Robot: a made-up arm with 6 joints. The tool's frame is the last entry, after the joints.
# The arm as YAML. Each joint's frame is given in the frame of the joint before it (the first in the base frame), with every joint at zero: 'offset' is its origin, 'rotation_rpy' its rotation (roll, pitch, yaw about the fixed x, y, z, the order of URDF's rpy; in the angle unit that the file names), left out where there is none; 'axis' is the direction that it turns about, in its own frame. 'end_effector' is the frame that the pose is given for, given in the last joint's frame.
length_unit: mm
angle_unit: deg
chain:
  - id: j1
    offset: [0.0, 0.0, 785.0]
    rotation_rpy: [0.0, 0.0, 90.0]
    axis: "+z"
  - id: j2
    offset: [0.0, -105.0, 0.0]
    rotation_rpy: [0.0, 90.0, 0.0]
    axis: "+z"
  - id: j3
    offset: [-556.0, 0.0, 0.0]
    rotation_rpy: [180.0, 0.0, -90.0]
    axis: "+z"
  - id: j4
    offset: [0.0, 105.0, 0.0]
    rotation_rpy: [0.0, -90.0, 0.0]
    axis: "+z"
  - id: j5
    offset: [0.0, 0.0, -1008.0]
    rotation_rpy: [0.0, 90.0, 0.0]
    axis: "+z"
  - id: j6
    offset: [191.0, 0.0, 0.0]
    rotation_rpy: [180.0, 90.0, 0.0]
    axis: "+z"
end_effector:
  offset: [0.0, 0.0, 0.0]
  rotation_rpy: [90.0, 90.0, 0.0]
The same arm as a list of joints. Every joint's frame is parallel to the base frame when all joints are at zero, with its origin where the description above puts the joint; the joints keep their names.
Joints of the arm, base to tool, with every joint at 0 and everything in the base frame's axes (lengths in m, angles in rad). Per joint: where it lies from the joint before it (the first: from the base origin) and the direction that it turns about. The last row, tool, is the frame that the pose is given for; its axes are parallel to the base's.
j1: offset 0.0000 0.0000 0.7850 axis +z
j2: offset 0.1050 0.0000 0.0000 axis +y
j3: offset 0.0000 0.0000 0.5560 axis -y
j4: offset 0.0000 0.0000 0.1050 axis -x
j5: offset 1.0080 0.0000 0.0000 axis -y
j6: offset 0.1910 0.0000 0.0000 axis -x
tool: offset 0.0000 0.0000 0.0000

